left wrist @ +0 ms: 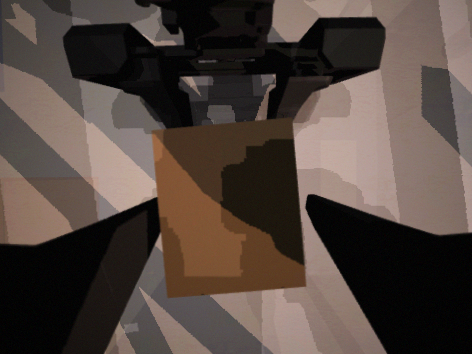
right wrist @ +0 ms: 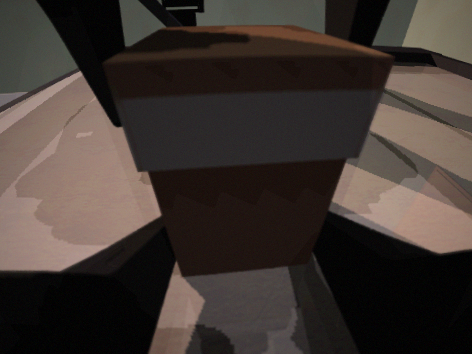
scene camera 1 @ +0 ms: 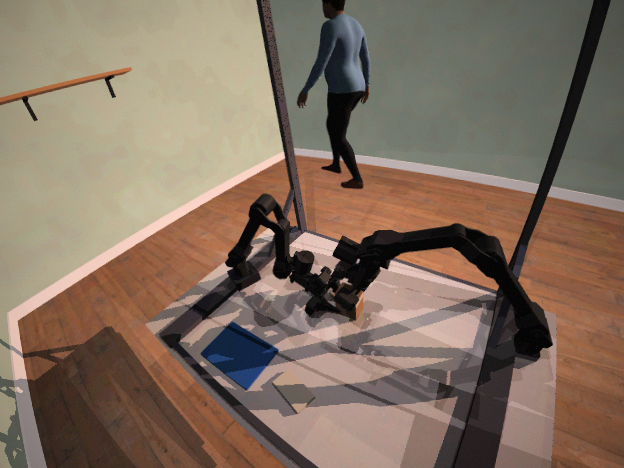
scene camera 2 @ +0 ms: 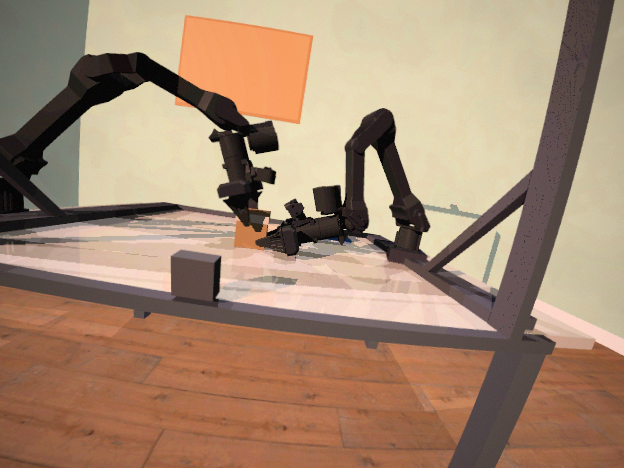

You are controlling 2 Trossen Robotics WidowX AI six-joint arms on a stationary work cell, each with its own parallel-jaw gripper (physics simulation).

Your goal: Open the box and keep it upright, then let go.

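Places are measured from the left arm's base along level axes (x left, y up, z ahead), in centimetres.
Pixels of known places: left gripper, fingertip midpoint: (left wrist: 238, 201) (right wrist: 228, 118) (scene camera 2: 252, 222); right gripper, fingertip midpoint: (right wrist: 242, 216) (scene camera 2: 257, 240); left arm's base at its link origin: (scene camera 1: 526, 345) (scene camera 2: 0, 210); right arm's base at its link origin: (scene camera 1: 242, 271) (scene camera 2: 406, 248).
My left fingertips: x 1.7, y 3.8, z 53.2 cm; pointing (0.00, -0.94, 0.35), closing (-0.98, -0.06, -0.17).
Note:
Ahead of a thing's pixels: the offset from my left fingertips to its top centre. "spot": to the spot under its first point.
The orange-brown box @(dx +0.4, dy +3.0, dz +0.2 cm) (scene camera 1: 358, 305) (scene camera 2: 245, 235) (left wrist: 200, 260) (right wrist: 245, 240) stands upright on the table. Its lid @(dx +0.4, dy +3.2, dz +0.3 cm) (right wrist: 250, 45), with a grey band along the side, is closed. My left gripper (scene camera 1: 348, 293) (scene camera 2: 253, 224) (left wrist: 238, 201) points down over the box, open, its fingers on either side of the lid; a gap shows at the right finger in the left wrist view. My right gripper (scene camera 1: 326, 301) (scene camera 2: 262, 242) (right wrist: 242, 216) is low and nearly level, shut on the lower body of the box, below the lid. Where the fingers touch the box is partly hidden in the scene views.
A flat blue square @(spot: dx +28.7, dy -5.0, dz +25.5 cm) (scene camera 1: 239, 352) and a small pale slab @(dx +31.6, dy -4.3, dz +4.4 cm) (scene camera 1: 293, 392) lie on the table near the frame. A grey block @(dx -29.3, dy -0.1, dz -5.1 cm) (scene camera 2: 194, 276) stands at the near table edge. The two grippers are very close together at the box. A person (scene camera 1: 345, 55) is behind the cell.

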